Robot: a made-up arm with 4 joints.
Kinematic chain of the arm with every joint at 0, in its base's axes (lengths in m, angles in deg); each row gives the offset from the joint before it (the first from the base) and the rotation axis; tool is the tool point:
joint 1: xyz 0 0 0.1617 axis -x
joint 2: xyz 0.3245 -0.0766 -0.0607 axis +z
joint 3: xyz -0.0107 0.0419 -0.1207 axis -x
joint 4: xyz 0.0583 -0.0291 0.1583 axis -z
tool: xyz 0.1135 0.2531 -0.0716
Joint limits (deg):
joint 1: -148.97..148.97
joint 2: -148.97..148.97
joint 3: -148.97..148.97
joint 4: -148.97..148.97
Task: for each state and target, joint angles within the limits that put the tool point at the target. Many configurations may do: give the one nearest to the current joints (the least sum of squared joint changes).
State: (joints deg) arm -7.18 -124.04 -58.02 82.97
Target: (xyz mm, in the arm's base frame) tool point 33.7 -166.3 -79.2
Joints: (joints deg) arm -17.51 -139.22 -48.15 75.45
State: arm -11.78 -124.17 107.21 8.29
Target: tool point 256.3 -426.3 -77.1
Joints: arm 16.81 -124.60 102.50 24.16
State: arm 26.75 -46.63 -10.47 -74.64
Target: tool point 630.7 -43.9 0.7
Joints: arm 8.48 -66.58 15.88 -19.63
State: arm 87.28 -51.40 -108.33 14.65
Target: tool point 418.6 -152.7 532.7
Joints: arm 89.54 -58.55 -118.51 41.98
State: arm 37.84 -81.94 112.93 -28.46
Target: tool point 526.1 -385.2 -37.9
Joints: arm 34.66 -71.04 84.22 5.62
